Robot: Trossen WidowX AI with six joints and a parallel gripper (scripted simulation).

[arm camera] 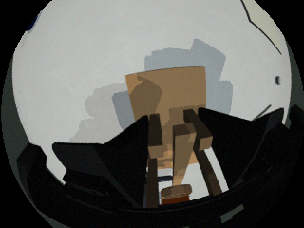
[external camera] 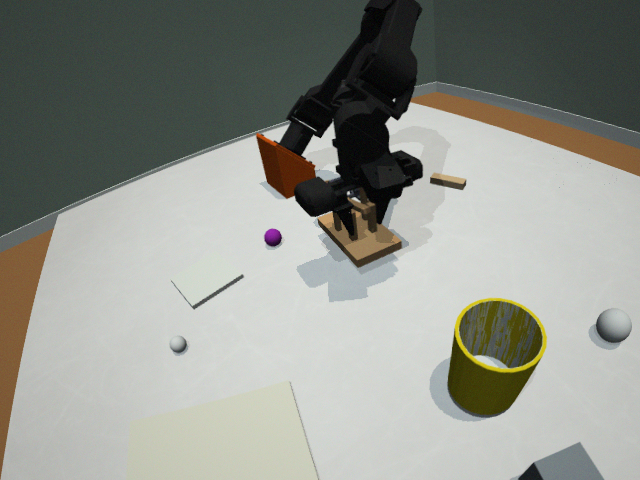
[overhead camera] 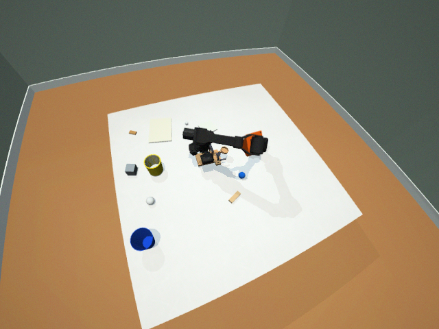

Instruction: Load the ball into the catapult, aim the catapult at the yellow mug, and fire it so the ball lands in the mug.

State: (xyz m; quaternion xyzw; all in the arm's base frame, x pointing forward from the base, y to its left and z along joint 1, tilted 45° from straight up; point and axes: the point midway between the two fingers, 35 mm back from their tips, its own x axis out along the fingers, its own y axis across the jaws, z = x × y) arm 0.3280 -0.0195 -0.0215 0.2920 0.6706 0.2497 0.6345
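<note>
The purple ball lies 13 cm behind my gripper tip, 11 cm to the right of it and 4 cm below it. The rest, counted from my gripper tip: wooden catapult: 7 cm behind, 3 cm to the left, 2 cm above; then blue ball: 17 cm behind, 17 cm to the left, 3 cm below; then thin plate: 12 cm behind, 25 cm to the right, 5 cm below.
</note>
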